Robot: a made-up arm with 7 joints.
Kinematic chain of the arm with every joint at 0, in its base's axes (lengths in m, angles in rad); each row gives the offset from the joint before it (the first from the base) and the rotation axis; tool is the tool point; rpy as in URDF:
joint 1: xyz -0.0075 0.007 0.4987 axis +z
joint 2: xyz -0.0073 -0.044 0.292 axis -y
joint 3: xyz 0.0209 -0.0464 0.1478 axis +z
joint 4: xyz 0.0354 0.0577 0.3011 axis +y
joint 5: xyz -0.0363 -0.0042 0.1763 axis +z
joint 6: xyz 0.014 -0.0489 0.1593 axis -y
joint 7: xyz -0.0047 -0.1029 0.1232 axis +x
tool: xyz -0.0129 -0.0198 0.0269 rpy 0 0 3.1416
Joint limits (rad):
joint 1: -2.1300..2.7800
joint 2: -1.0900..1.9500
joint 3: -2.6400..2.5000
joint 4: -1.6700..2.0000
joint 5: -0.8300..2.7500
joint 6: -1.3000..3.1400
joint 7: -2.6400..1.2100
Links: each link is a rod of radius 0.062 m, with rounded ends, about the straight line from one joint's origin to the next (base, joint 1, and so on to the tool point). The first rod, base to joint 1, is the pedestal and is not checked.
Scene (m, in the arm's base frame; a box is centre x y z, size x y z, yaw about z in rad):
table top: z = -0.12
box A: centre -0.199 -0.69 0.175 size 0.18 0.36 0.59 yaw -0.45
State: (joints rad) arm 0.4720 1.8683 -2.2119 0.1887 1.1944 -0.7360 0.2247
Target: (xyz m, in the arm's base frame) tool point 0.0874 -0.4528 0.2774
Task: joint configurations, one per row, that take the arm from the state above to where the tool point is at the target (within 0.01 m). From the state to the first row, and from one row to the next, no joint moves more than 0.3 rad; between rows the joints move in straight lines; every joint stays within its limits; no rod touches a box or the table.
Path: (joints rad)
1: 0.7468 1.8599 -1.9645 0.0064 1.2542 -0.7948 0.1952
2: 1.0216 1.8515 -1.7172 -0.1759 1.3140 -0.8536 0.1657
3: 1.2964 1.8431 -1.4698 -0.3582 1.3738 -0.9125 0.1362
4: 1.5712 1.8348 -1.2224 -0.5405 1.4336 -0.9713 0.1067
5: 1.8459 1.8264 -0.9750 -0.7228 1.4934 -1.0301 0.0772
6: 1.9282 1.8573 -0.9616 -0.8898 1.2229 -0.8091 0.1664
7: 2.0104 1.8882 -0.9482 -1.0567 0.9524 -0.5880 0.2556
8: 2.0926 1.9191 -0.9348 -1.2237 0.6819 -0.3669 0.3448
9: 2.1748 1.9500 -0.9214 -1.3907 0.4114 -0.1459 0.4340

